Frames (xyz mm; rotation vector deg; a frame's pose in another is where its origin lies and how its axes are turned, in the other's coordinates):
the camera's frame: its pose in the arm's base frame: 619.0 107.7 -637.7 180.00 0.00 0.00
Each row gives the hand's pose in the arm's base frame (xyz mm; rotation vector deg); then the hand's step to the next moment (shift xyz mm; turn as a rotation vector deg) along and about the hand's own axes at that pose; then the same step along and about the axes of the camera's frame.
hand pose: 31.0 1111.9 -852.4 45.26 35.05 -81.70
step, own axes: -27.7 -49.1 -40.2 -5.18 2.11 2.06
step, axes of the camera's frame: -47.2 -49.9 8.5 1.55 -1.55 -5.54
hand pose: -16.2 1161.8 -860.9 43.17 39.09 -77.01
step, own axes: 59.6 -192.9 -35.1 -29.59 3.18 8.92
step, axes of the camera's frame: -185.5 20.2 84.8 -0.01 -10.53 -29.23
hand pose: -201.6 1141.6 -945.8 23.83 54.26 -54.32
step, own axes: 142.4 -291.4 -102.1 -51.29 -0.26 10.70
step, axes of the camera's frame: -259.4 161.7 148.9 -7.20 -18.29 -48.57
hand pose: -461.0 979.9 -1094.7 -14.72 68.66 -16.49
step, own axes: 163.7 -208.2 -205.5 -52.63 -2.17 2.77
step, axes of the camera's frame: -155.1 261.2 141.7 -15.25 -16.63 -47.68
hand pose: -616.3 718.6 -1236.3 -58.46 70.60 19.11
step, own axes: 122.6 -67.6 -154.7 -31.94 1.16 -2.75
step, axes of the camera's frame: -4.8 194.7 74.9 -13.73 -7.95 -27.88
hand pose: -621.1 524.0 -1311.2 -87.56 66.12 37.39
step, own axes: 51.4 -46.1 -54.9 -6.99 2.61 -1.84
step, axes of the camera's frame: 52.7 70.1 9.5 -5.35 -0.64 -5.48
